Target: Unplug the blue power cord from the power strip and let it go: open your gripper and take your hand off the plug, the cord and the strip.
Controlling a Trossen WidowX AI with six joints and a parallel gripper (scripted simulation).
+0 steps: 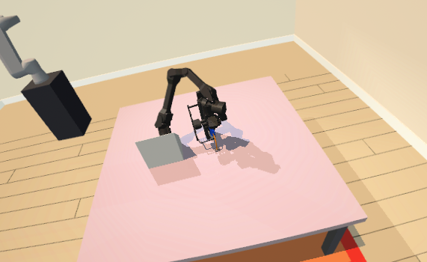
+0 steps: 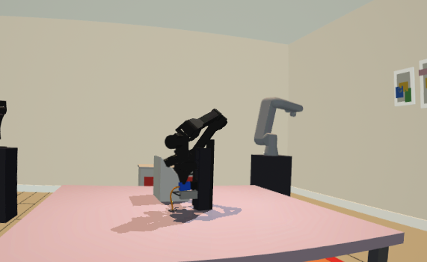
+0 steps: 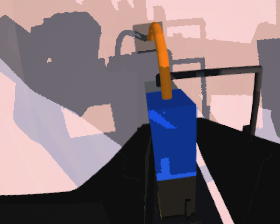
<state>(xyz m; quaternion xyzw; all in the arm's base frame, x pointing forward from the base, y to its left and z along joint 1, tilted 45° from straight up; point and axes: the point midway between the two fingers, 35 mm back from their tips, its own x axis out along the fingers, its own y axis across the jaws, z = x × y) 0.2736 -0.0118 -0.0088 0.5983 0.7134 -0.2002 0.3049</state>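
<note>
My gripper tip is 30 mm to the right of the blue plug and 10 mm past it.
</note>
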